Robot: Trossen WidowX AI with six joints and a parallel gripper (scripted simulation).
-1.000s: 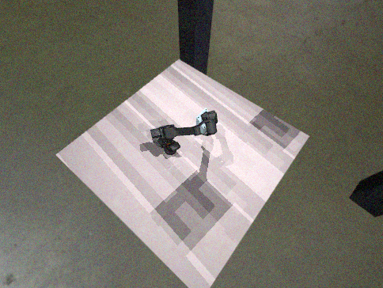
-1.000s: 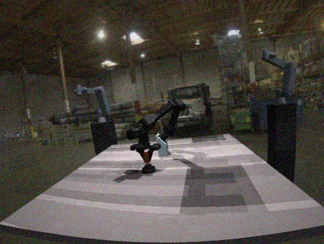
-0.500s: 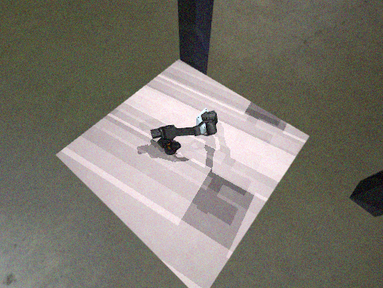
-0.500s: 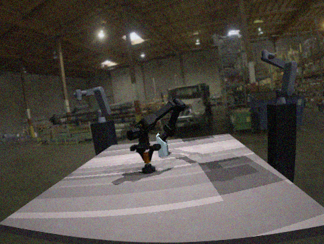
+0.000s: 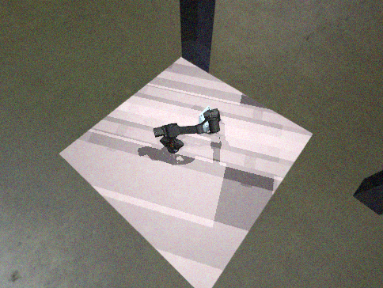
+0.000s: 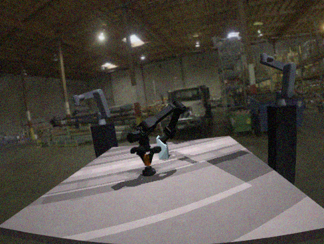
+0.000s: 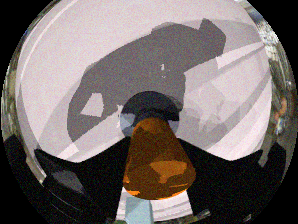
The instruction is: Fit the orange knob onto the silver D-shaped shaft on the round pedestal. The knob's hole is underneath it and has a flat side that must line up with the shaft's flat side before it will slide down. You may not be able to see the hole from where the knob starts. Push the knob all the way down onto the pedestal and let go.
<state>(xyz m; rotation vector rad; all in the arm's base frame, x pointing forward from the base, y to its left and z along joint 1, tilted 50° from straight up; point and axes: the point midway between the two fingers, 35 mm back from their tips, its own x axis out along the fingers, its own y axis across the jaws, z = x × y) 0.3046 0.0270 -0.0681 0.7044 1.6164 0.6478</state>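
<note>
The orange knob is 30 mm above my gripper tip. The rest, counted from my gripper tip: dark round pedestal 40 mm below.
</note>
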